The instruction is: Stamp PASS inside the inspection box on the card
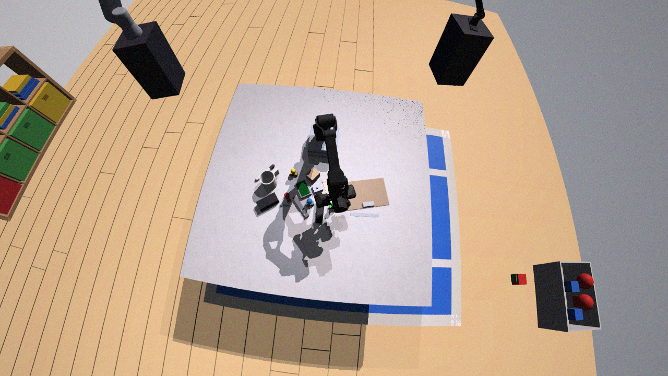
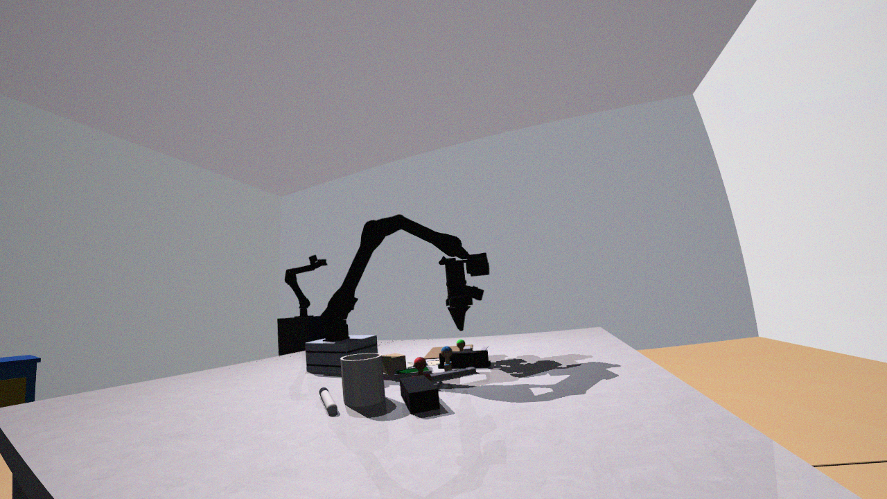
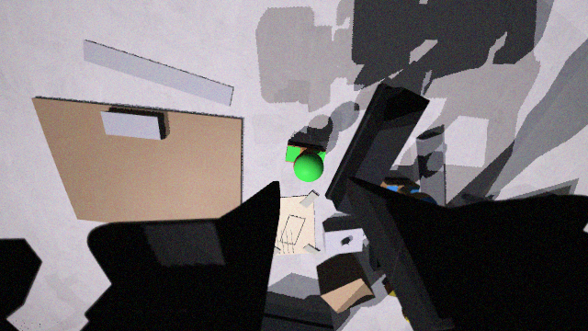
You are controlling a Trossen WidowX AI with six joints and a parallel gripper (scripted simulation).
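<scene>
Now: the green-knobbed stamp 70 mm below my gripper tip. From my gripper tip the other things lie so: blue-knobbed stamp (30 mm behind, 120 mm to the right, 70 mm below); cream card (120 mm behind, 100 mm below); long black bar (10 mm ahead, 70 mm to the right, 80 mm below).
</scene>
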